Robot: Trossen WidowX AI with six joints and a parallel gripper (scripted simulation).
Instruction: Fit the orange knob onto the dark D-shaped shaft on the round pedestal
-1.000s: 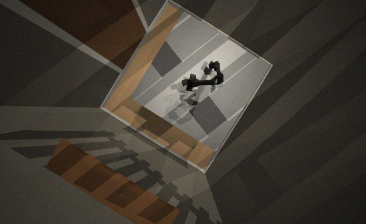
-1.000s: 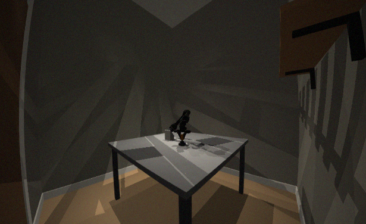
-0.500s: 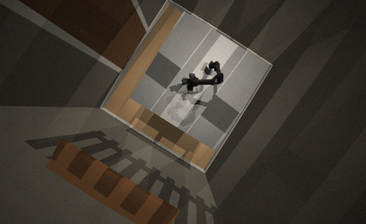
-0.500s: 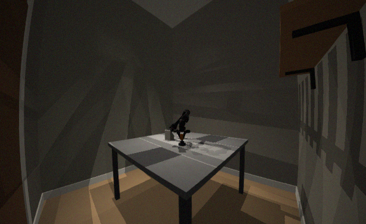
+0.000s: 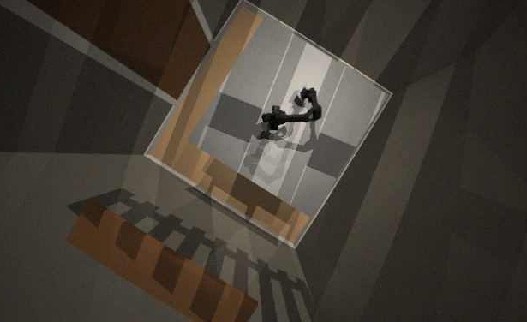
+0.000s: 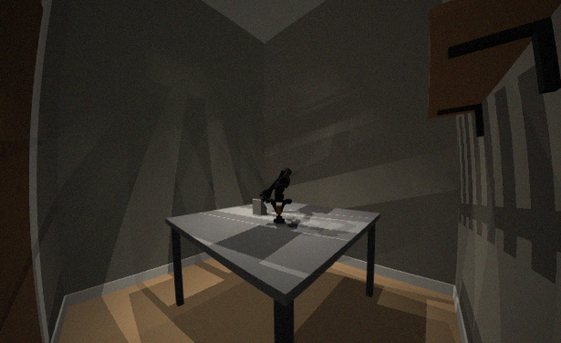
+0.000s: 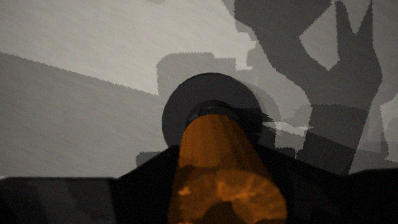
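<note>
My gripper tip is now 20 mm below the orange knob. Also, from my gripper tip: dark round pedestal 40 mm below.
</note>
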